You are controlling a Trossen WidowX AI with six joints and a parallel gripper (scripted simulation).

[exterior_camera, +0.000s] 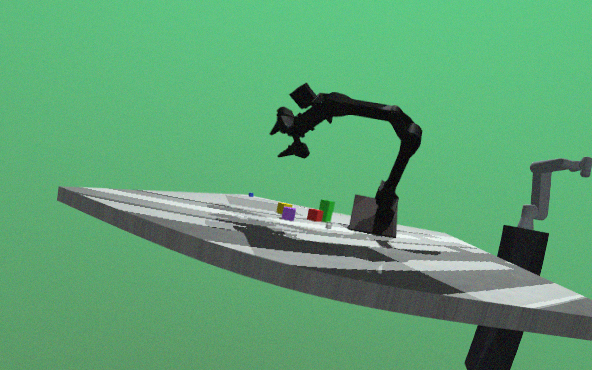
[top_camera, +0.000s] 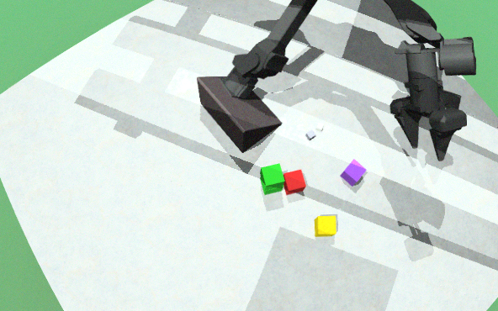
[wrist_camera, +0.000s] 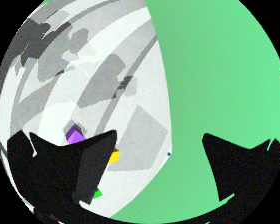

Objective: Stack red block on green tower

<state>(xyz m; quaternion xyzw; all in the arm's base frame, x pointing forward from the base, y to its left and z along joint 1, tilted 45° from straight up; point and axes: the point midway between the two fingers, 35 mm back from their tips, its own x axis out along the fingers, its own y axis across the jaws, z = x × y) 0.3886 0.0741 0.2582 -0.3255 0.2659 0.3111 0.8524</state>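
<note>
Right now my gripper tip is 22 cm above the red block, 21 cm to the left of it and 12 cm past it. Round my gripper tip: purple block 22 cm below, 7 cm to the right, 7 cm behind; then yellow block 22 cm below, 20 cm to the right, 1 cm ahead.
</note>
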